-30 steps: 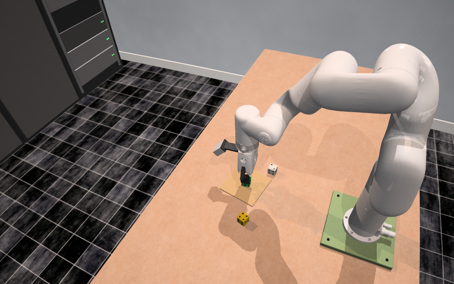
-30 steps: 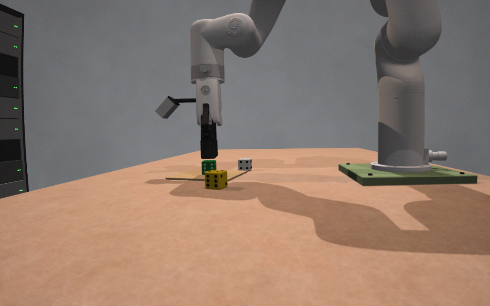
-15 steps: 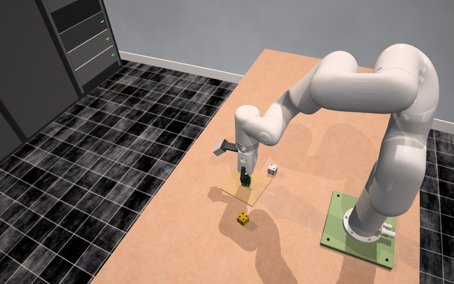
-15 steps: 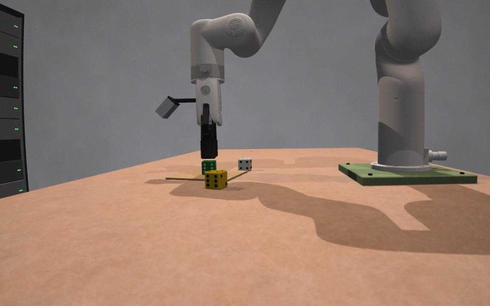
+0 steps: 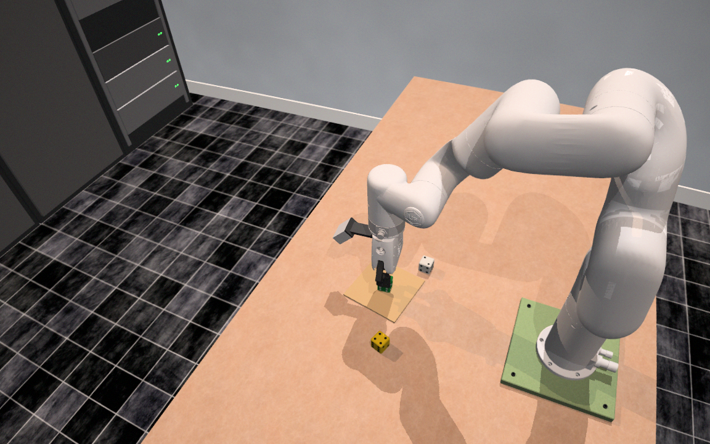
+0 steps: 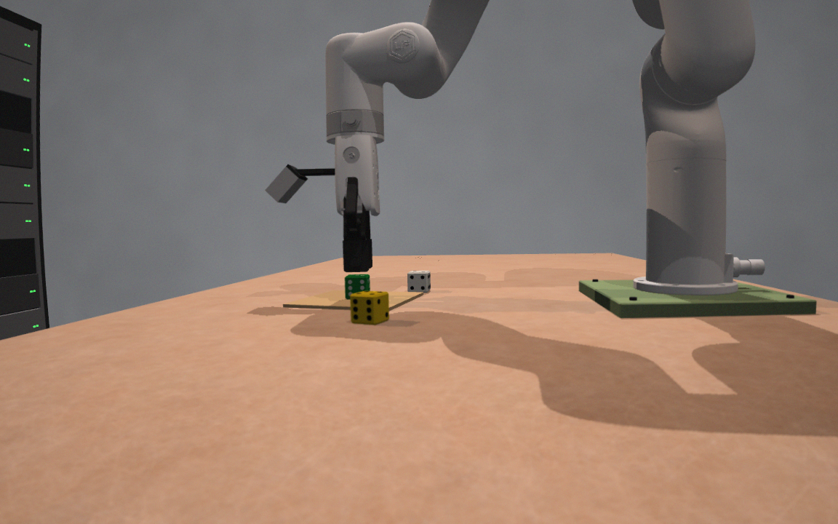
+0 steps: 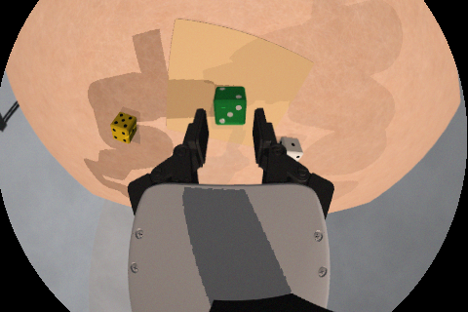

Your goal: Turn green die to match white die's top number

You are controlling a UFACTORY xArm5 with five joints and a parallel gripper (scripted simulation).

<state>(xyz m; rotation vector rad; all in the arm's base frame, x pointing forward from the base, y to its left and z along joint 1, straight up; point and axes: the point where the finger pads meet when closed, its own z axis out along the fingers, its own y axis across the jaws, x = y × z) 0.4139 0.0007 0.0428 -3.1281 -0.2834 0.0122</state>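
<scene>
The green die lies 4 cm below my hand. The rest, counted from my hand: tan mat (6 cm below); then white die (6 cm behind, 10 cm to the right, 4 cm below); then yellow die (5 cm behind, 14 cm to the left, 4 cm below).
</scene>
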